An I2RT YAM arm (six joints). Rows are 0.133 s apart.
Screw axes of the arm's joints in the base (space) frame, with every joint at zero. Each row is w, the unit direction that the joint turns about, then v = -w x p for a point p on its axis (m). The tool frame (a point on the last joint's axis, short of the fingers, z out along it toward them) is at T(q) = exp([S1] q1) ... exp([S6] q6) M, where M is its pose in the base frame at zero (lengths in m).
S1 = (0, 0, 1, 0, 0, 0)
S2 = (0, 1, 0, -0.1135, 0, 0.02)
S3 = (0, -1, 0, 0.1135, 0, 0.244)
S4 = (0, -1, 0, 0.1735, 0, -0.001)
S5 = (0, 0, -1, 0, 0.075, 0)
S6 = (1, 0, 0, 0, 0.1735, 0)
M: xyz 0.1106 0 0.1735 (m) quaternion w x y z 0.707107 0 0.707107 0
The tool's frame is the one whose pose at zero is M.
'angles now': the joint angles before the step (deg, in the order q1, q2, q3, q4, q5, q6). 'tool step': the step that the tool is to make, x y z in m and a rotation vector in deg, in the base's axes. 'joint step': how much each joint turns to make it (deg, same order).
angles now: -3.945 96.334 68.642 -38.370 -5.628 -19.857
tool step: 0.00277 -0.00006 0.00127 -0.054 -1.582 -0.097
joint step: 0.022 0.001 0.000 1.596 0.000 0.132
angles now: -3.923 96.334 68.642 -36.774 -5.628 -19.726
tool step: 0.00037 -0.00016 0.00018 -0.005 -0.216 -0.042
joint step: -0.023 0.001 0.001 0.218 0.000 0.022
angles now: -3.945 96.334 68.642 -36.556 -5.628 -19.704
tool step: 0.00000 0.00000 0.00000 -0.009 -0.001 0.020
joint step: 0.000 0.000 0.000 -0.001 -0.001 -0.022
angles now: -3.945 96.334 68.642 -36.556 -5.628 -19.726
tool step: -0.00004 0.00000 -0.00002 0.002 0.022 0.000
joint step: -0.001 0.000 -0.001 -0.022 -0.001 0.000
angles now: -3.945 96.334 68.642 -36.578 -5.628 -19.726
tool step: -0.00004 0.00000 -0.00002 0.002 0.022 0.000
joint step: -0.001 0.000 -0.001 -0.022 -0.001 0.000
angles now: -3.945 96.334 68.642 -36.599 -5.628 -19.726
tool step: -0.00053 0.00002 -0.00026 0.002 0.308 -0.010
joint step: -0.001 0.000 -0.001 -0.306 0.021 0.000
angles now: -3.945 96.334 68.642 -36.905 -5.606 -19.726
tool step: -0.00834 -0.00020 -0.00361 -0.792 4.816 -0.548
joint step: 0.000 0.002 0.001 -4.744 1.246 0.065
